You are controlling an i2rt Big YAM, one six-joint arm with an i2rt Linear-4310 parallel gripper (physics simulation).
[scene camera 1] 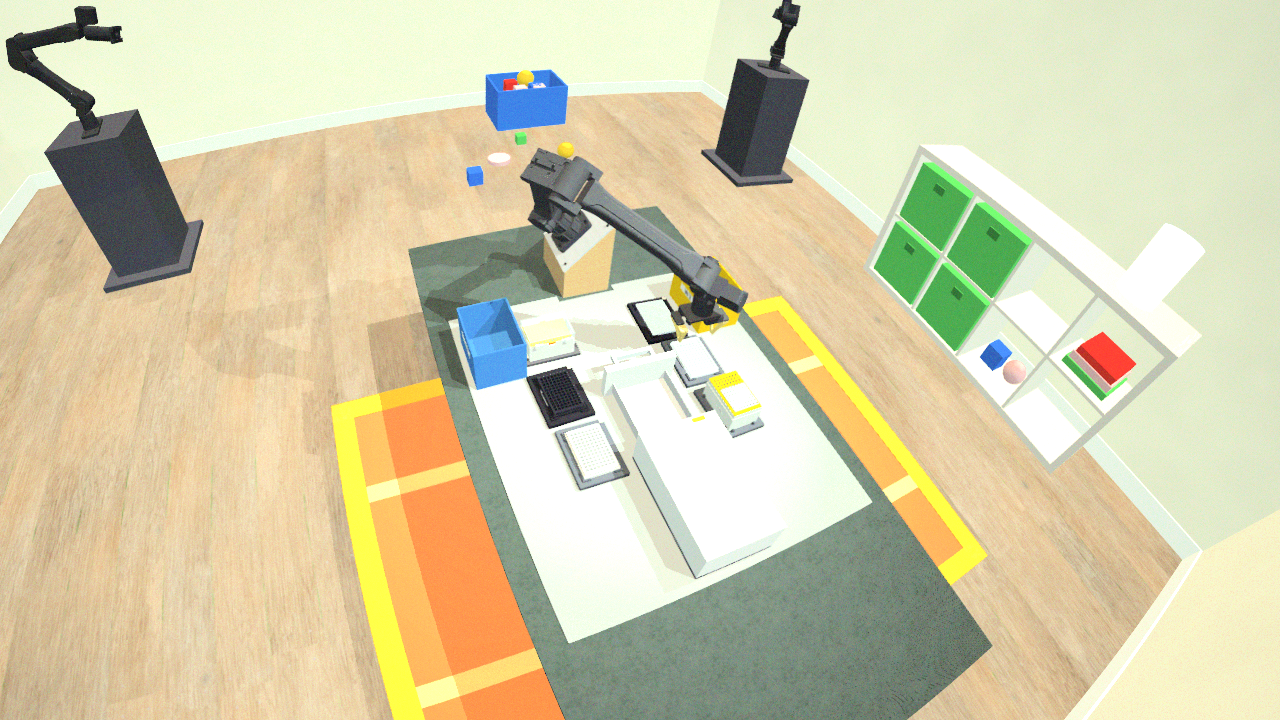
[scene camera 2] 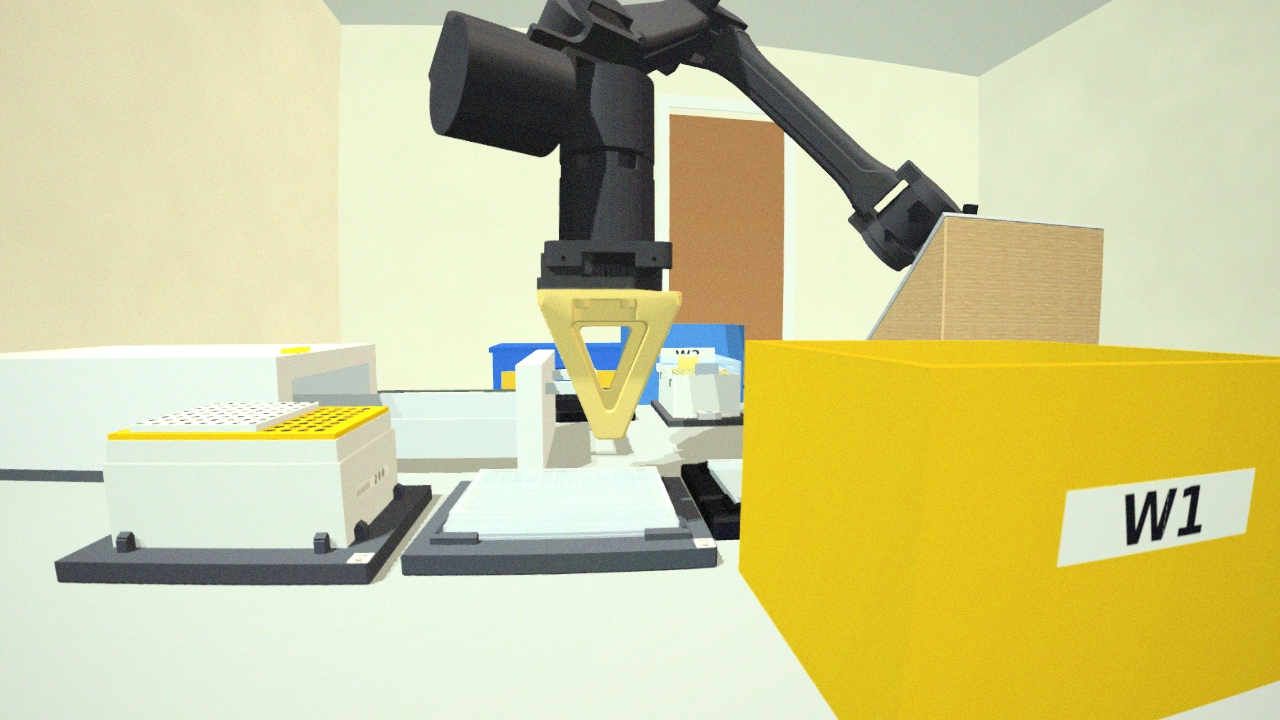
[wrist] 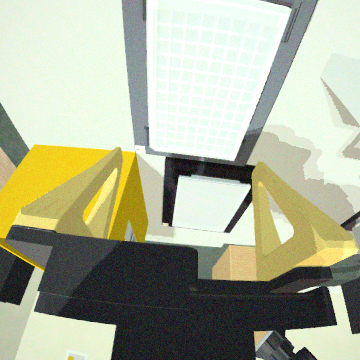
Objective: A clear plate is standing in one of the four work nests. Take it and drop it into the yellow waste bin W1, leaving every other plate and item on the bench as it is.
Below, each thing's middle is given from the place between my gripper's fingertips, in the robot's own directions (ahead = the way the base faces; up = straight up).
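Scene:
The dark grey nest [scene camera 2: 617, 554] is here, with my gripper 3 cm short of it, 1 cm to the left of it and 6 cm above it. Going by their middles, of the things named here the dark grey nest is the nearest to my gripper. Counted from my hand, the black plate [scene camera 1: 562, 398] is 3 cm ahead, 39 cm to the right and 5 cm below. The white machine [scene camera 1: 718, 513] is 20 cm to the right of my hand, 29 cm ahead of it and 1 cm below it, and the yellow-topped tip box [scene camera 2: 225, 475] is 2 cm below my hand and 20 cm ahead of it. Going by their middles, of the things named here the black plate is the farthest from my gripper.

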